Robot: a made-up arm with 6 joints. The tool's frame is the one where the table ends. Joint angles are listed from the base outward.
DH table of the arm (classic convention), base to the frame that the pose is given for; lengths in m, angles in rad. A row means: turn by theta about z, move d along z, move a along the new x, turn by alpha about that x. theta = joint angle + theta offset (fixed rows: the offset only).
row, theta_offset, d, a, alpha
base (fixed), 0.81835, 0, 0.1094, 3.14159
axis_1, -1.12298, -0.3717, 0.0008, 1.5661
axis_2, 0, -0.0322, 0.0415, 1.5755
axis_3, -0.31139, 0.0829, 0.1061, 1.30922
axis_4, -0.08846, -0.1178, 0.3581, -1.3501
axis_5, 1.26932, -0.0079, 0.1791, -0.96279
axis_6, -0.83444, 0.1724, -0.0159, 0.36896
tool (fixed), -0.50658, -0.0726, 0, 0
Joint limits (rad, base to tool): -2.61..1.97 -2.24..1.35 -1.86..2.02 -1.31..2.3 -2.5..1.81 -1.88..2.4
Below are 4 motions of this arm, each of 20 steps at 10 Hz.
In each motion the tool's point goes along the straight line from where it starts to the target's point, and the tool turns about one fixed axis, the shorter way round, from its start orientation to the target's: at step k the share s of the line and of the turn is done. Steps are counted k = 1, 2, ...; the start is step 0. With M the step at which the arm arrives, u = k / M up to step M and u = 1 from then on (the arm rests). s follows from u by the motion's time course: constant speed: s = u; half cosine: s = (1 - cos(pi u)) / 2; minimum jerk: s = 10 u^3 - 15 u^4 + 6 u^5.
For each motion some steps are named. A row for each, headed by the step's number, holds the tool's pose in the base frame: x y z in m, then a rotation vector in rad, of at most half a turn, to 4 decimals.
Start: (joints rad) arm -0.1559 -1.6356 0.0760 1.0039 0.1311 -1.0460
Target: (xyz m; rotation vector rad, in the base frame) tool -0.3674 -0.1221 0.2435 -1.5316 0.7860 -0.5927
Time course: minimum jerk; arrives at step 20
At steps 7, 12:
7: -0.1059 -0.2864 0.5889 -2.3984 0.5228 -0.0452
12: -0.2589 -0.1903 0.3869 -1.9059 0.6984 -0.3887

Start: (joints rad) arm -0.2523 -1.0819 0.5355 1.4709 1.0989 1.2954
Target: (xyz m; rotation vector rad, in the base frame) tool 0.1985 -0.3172 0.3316 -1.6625 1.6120 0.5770
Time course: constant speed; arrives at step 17
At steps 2, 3, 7, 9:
2: 0.0446 -0.1688 0.5316 -0.2646 2.3353 0.4909
3: 0.0549 -0.1787 0.5183 -0.3669 2.3079 0.5021
7: 0.0959 -0.2182 0.4650 -0.7655 2.1671 0.5393
9: 0.1164 -0.2380 0.4383 -0.9575 2.0787 0.5532

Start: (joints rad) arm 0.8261 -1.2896 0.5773 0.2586 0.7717 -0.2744
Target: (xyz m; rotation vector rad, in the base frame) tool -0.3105 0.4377 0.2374 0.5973 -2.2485 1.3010
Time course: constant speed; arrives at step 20
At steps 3, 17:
3: -0.2125 0.2115 0.5713 1.0115 -2.0533 1.7992
17: -0.2932 0.3978 0.2963 0.6696 -2.2247 1.3903

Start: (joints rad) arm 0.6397 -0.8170 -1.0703 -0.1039 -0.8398 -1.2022
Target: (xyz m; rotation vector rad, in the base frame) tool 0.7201 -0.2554 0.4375 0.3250 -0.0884 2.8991
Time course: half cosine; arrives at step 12
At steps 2, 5, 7, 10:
2: 0.7252 0.1653 0.6563 0.5978 -0.5865 -2.2499
5: 0.7236 0.0284 0.5851 0.3453 -0.4145 -2.6526
7: 0.7221 -0.0883 0.5244 0.0842 -0.2307 -2.9658
10: 0.7205 -0.2252 0.4532 0.2573 -0.0319 2.9774

